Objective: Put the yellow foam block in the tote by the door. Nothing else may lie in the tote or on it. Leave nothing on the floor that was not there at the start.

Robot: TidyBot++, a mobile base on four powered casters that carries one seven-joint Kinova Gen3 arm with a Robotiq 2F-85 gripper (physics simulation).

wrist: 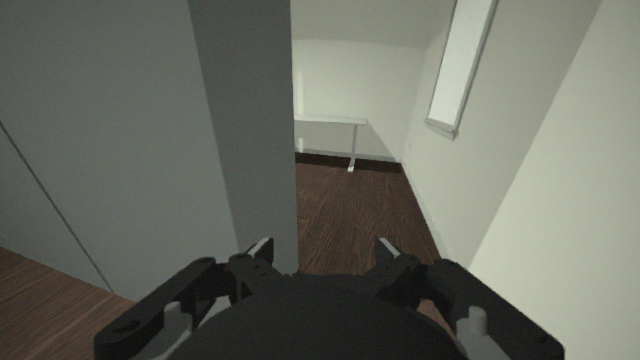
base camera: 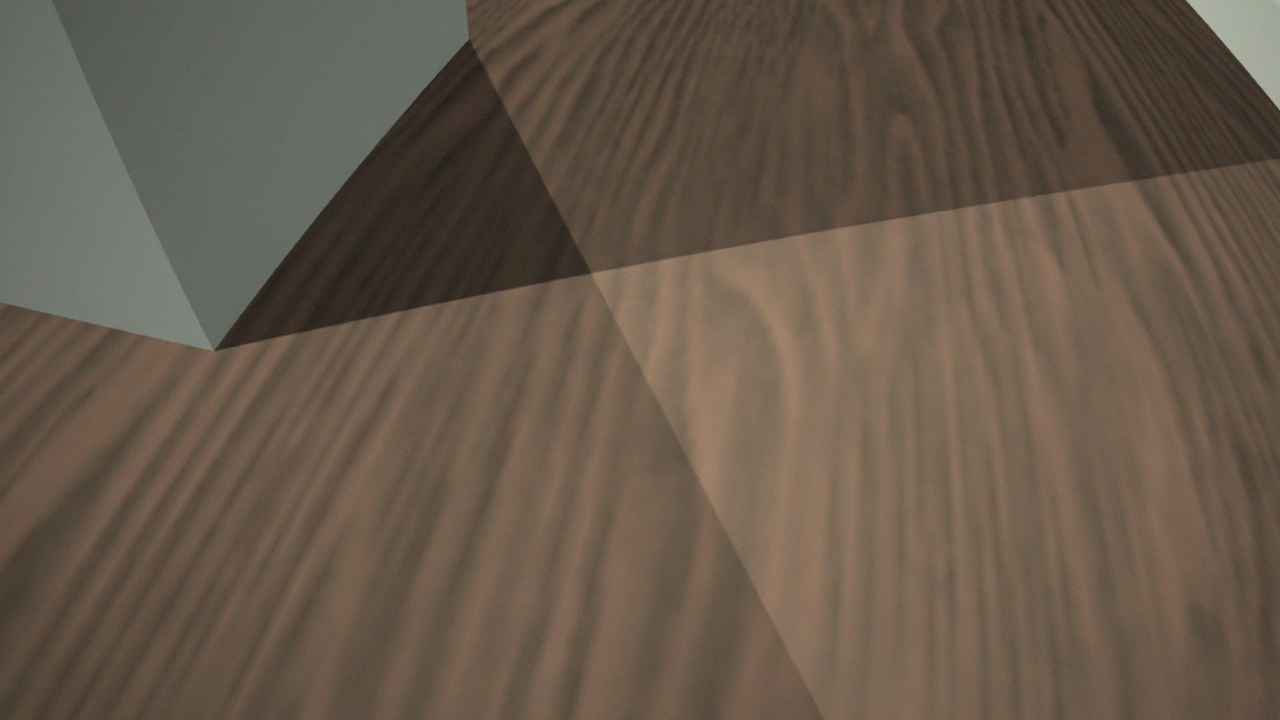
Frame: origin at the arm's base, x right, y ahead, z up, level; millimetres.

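Seen in the pictures: gripper, fingertip midpoint: (wrist: 323, 249).
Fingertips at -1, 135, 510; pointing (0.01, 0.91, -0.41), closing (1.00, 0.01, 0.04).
Observation:
A point is followed by its place in that frame, as x, y, z.
My gripper (wrist: 323, 249) @(-1, 135, 510) is open in the wrist view, with its two fingertips wide apart and no object between them. It points toward a passage between a grey block-like unit and a pale wall. The yellow foam block, the tote and the door do not show in either view.
A tall grey unit (wrist: 125, 125) @(-520, 485, 549) (base camera: 286, 107) @(-217, 560, -303) stands close on the left, its corner on the wooden floor (base camera: 626, 447) @(15, 354, -397) (wrist: 360, 210) @(378, 1570, -397). A pale wall (wrist: 560, 200) @(770, 549, 345) with a window (wrist: 460, 65) @(1037, 1717, 888) runs along the right. A white table (wrist: 330, 120) @(65, 2811, 323) stands against the far wall.

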